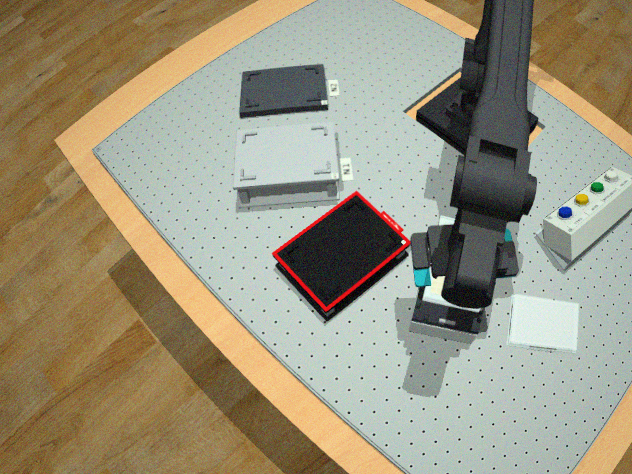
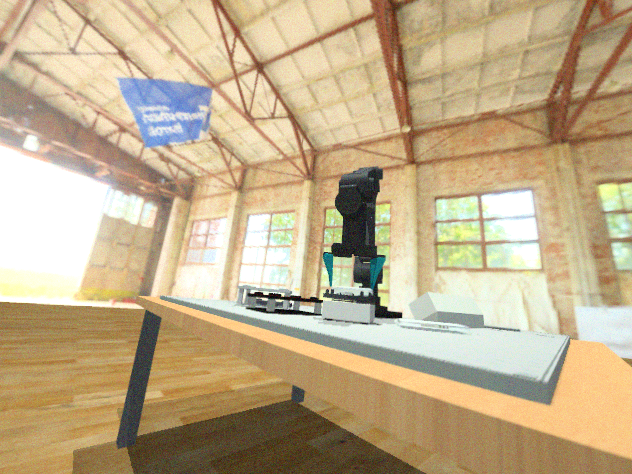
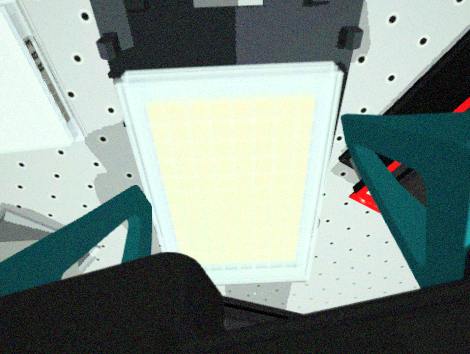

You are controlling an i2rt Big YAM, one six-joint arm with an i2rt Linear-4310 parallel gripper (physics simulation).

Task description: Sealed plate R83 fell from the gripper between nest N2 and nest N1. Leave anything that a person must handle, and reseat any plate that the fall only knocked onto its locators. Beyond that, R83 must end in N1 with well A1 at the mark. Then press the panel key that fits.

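Places are measured from the arm's base along level axes (x left, y back, z up), in millimetres.
Pixels of known places: gripper, fingertip midpoint: (image 2: 351, 288) (image 3: 237, 164).
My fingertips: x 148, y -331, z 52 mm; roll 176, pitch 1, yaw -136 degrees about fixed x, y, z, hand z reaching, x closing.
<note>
Behind a point stands the place of what it marks.
A clear plate with pale yellow wells (image 3: 232, 175) {x 148, y -326, z 54 mm} (image 1: 436, 287) {x 134, y -362, z 51 mm} lies over a dark-topped grey stand (image 3: 175, 40) {x 189, y -366, z 34 mm} (image 1: 433, 320) {x 158, y -396, z 34 mm} (image 2: 348, 311) {x 183, y -388, z 1 mm}; several stand locators show beyond one plate end. Its name and tilt cannot be told. My gripper (image 3: 237, 164) {x 148, y -331, z 52 mm} (image 2: 352, 287) {x 148, y -331, z 52 mm} is open, its teal fingers on either side of the plate with nothing held. A white plate (image 1: 543, 322) {x 302, y -273, z -7 mm} (image 3: 30, 95) {x 260, y -291, z -7 mm} lies flat on the pegboard; its side label is unreadable. Grey nest N1 (image 1: 285, 155) {x -185, y -324, z 38 mm} and dark nest N2 (image 1: 283, 89) {x -329, y -187, z -4 mm} hold no plate. The panel (image 1: 581, 229) {x 274, y -128, z 57 mm} has blue, yellow, green and white keys.
A black nest with a red outline (image 1: 342, 250) {x -14, y -388, z 18 mm} sits between N1 and the stand, close to one finger. The arm base (image 1: 441, 117) {x -58, y -55, z 0 mm} stands at the back. The pegboard (image 1: 168, 158) {x -393, y -431, z -21 mm} has a wooden rim (image 1: 96, 188) {x -478, y -568, z -34 mm}.
</note>
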